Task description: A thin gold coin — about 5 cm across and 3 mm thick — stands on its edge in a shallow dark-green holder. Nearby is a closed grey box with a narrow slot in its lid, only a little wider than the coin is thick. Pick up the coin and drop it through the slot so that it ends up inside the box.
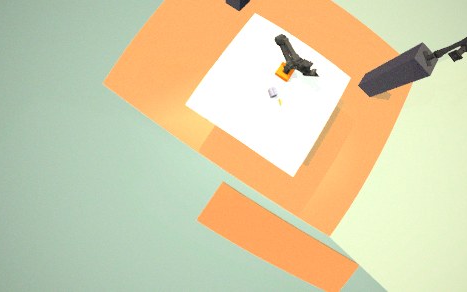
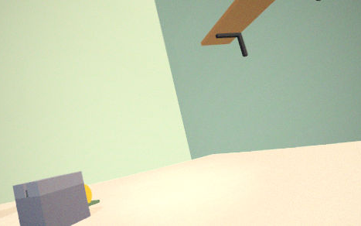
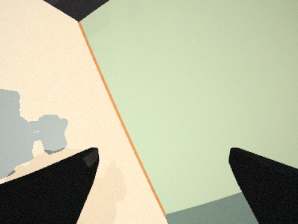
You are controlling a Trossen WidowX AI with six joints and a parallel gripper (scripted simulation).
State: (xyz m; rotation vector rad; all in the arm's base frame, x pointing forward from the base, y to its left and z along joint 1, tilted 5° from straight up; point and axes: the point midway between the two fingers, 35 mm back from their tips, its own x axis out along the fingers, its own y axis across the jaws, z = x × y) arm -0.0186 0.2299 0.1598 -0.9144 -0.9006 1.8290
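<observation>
The gold coin is 320 mm ahead of my gripper tip, 100 mm to the right of it and 190 mm below it.
</observation>
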